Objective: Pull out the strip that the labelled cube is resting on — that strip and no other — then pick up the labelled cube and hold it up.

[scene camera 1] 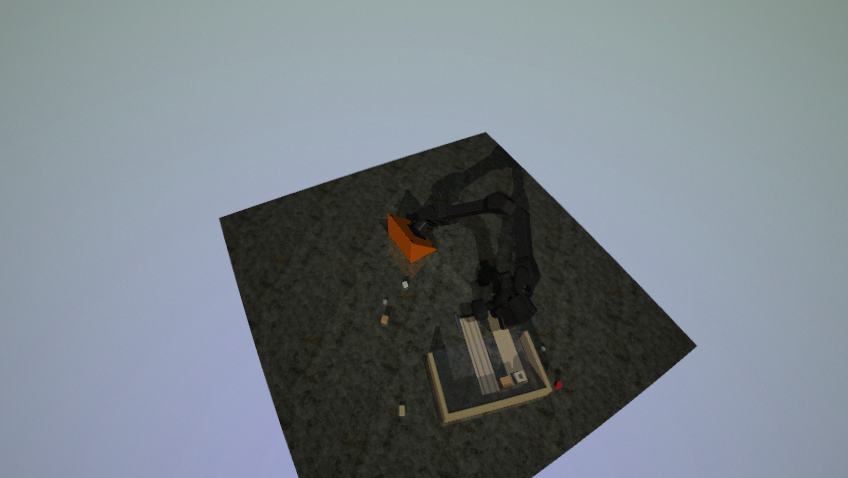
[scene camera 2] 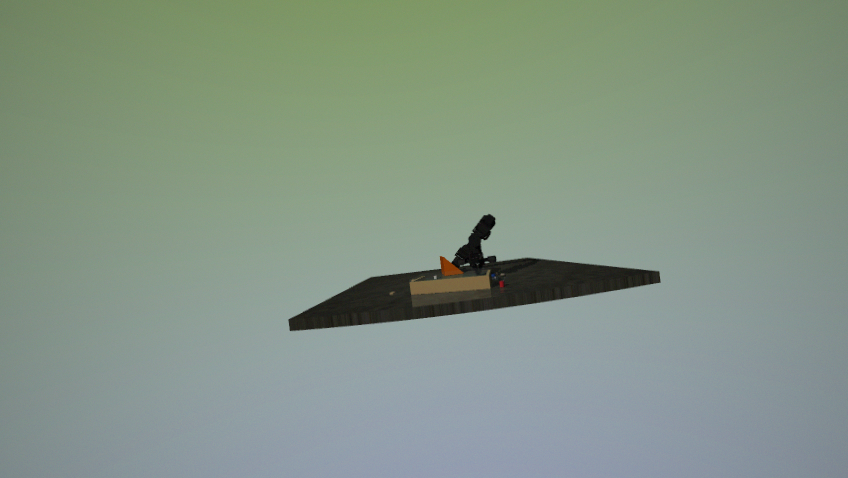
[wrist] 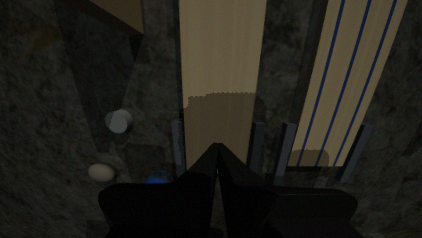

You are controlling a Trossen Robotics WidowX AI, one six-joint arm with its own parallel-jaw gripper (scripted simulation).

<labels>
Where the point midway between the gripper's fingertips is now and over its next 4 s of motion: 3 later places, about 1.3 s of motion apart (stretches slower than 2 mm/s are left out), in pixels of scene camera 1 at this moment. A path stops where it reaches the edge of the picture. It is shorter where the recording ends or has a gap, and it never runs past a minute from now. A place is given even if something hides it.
My gripper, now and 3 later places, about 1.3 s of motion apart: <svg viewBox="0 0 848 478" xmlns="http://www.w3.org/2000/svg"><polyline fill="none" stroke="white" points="495,317 490,303 484,289 479,274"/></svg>
</labels>
